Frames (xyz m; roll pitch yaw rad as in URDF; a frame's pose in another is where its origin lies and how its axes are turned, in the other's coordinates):
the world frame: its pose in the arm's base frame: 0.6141 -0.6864 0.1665 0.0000 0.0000 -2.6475
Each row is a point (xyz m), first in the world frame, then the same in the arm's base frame.
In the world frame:
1: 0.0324 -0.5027 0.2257
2: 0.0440 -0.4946 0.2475
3: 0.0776 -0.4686 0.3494
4: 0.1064 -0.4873 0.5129
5: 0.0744 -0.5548 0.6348
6: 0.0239 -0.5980 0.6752
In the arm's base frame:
1: 0.3472 -0.2592 0.3922
2: 0.3408 -0.2718 0.4140
3: 0.3236 -0.3106 0.5159
4: 0.2893 -0.3078 0.6794
5: 0.2855 -0.2332 0.8013
6: 0.3095 -0.1713 0.8417

